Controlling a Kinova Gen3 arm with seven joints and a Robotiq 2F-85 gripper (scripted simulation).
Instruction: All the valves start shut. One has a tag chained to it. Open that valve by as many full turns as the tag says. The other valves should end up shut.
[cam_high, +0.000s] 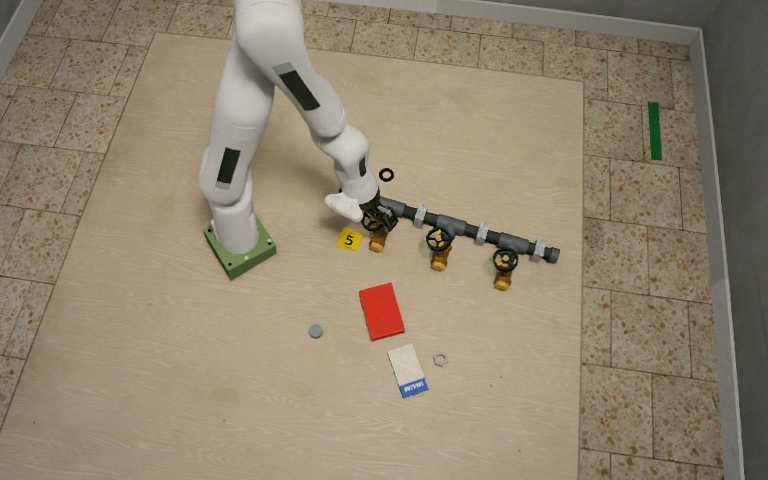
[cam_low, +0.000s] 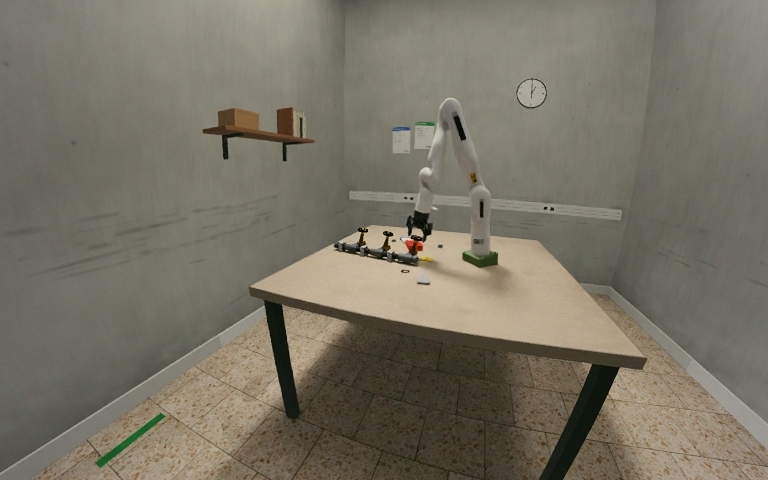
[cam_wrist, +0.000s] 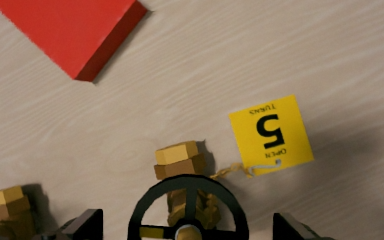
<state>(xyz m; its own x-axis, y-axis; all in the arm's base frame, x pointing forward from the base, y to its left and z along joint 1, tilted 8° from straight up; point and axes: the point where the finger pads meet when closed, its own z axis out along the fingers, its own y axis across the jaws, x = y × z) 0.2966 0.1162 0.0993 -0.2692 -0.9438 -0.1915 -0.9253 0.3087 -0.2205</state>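
The yellow tag is 6 cm behind my hand, 1 cm to the right of it and 11 cm below it. From my hand the other things lie so: blue card 19 cm ahead, 29 cm to the right, 10 cm below; red block 8 cm ahead, 18 cm to the right, 10 cm below; grey disc 5 cm behind, 27 cm to the right, 10 cm below.
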